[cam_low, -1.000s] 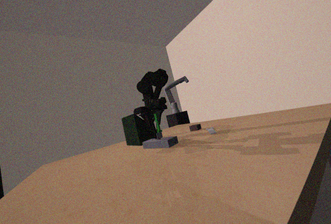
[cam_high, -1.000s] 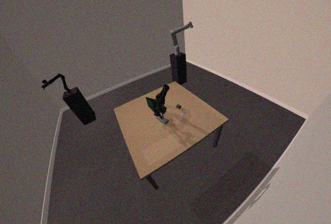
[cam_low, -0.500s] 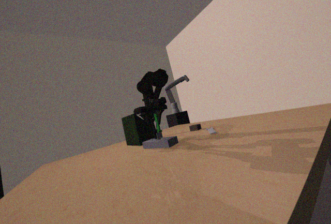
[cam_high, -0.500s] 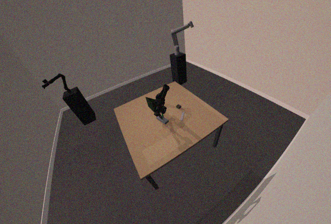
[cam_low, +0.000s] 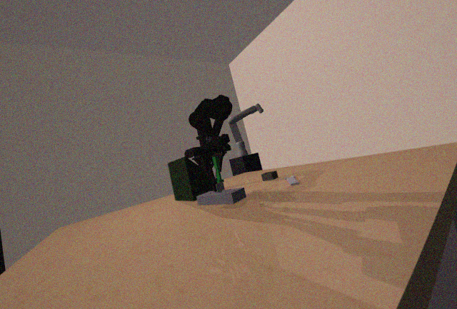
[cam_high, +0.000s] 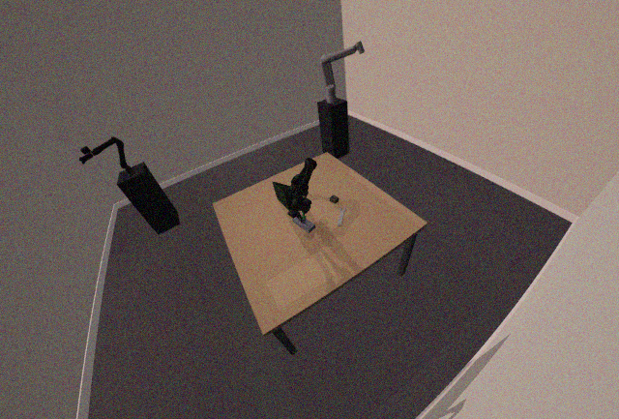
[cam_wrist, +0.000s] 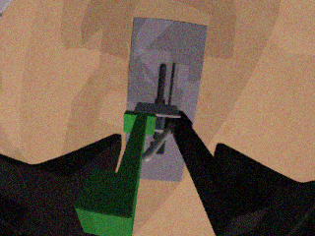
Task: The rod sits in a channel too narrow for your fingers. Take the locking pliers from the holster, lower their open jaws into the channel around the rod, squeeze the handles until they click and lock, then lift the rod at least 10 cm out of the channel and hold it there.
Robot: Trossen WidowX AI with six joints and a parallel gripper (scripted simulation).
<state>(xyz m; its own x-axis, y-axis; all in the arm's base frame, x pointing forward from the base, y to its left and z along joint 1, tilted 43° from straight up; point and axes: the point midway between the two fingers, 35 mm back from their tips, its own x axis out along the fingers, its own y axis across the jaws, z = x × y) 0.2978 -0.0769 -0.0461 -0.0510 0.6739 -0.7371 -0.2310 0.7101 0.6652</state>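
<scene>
My gripper tip is now 20 mm to the left of the dark handle. Also, from my gripper tip: grey channel block (80 mm below); grey piece (100 mm ahead, 290 mm to the left, 100 mm below); dark rod (10 mm to the left, 90 mm below).
</scene>
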